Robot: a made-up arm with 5 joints. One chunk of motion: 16 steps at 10 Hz.
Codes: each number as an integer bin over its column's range. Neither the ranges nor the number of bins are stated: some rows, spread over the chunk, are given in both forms.
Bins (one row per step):
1: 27 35 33 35 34 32
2: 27 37 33 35 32 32
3: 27 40 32 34 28 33
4: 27 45 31 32 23 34
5: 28 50 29 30 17 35
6: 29 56 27 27 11 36
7: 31 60 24 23 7 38
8: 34 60 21 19 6 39
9: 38 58 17 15 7 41
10: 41 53 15 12 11 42
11: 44 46 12 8 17 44
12: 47 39 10 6 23 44
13: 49 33 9 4 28 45
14: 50 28 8 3 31 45
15: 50 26 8 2 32 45
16: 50 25 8 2 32 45
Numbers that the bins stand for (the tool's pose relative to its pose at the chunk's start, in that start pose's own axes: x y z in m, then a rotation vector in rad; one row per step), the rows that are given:
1: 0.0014 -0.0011 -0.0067 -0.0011 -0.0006 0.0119
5: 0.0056 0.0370 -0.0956 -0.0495 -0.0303 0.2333
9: 0.0468 0.0573 -0.3622 -0.1948 -0.0478 0.6762
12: 0.0840 0.0090 -0.5178 -0.2819 -0.0198 0.8976
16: 0.0963 -0.0265 -0.5622 -0.3206 -0.0041 0.9714
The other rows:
2: 0.0014 0.0040 -0.0067 -0.0011 -0.0041 0.0119
3: 0.0014 0.0116 -0.0289 -0.0108 -0.0111 0.0857
4: 0.0014 0.0243 -0.0511 -0.0302 -0.0198 0.1595
6: 0.0097 0.0522 -0.1400 -0.0786 -0.0408 0.3071
7: 0.0179 0.0624 -0.2067 -0.1173 -0.0478 0.4548
8: 0.0303 0.0624 -0.2733 -0.1560 -0.0495 0.5286
10: 0.0592 0.0446 -0.4067 -0.2238 -0.0408 0.7500
11: 0.0716 0.0268 -0.4733 -0.2625 -0.0303 0.8976
13: 0.0922 -0.0062 -0.5400 -0.3013 -0.0111 0.9714
14: 0.0963 -0.0189 -0.5622 -0.3110 -0.0059 0.9714
15: 0.0963 -0.0240 -0.5622 -0.3206 -0.0041 0.9714

